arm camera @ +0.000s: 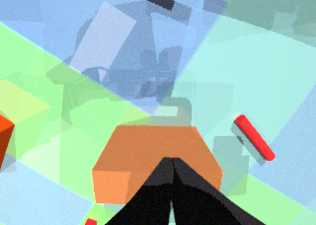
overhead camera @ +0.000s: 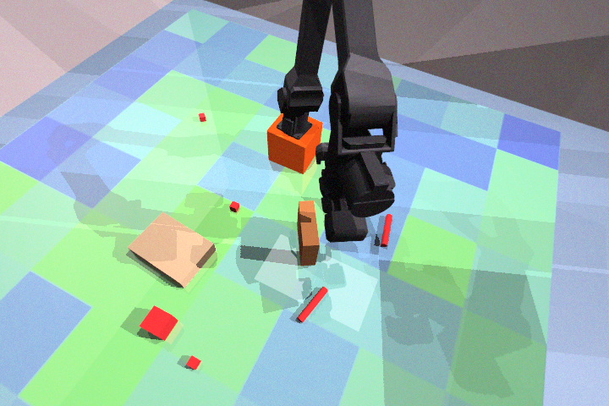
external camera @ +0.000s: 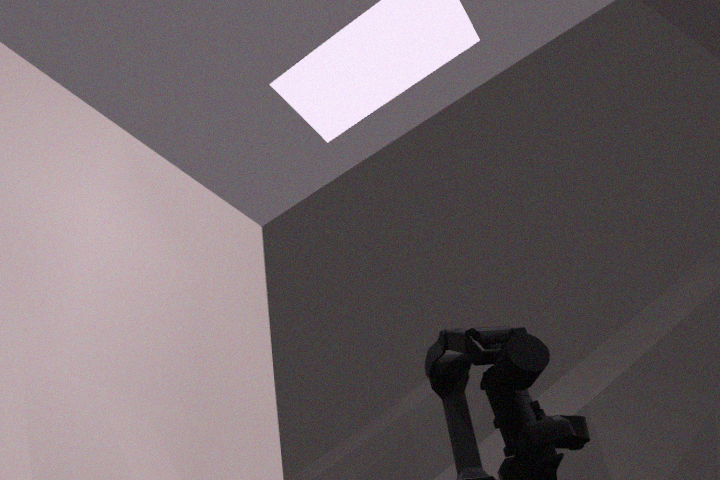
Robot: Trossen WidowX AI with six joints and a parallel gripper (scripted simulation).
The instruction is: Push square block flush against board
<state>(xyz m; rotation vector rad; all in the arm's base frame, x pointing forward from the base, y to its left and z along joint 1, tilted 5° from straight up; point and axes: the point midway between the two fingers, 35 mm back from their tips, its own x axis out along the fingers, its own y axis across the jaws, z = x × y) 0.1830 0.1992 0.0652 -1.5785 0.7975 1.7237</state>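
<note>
Right now the orange square block is 8 cm below my gripper tip, 4 cm to the right of it and 2 cm ahead of it. The rest, counted from my gripper tip: pale beige board 26 cm to the right, 19 cm ahead, 12 cm below.
</note>
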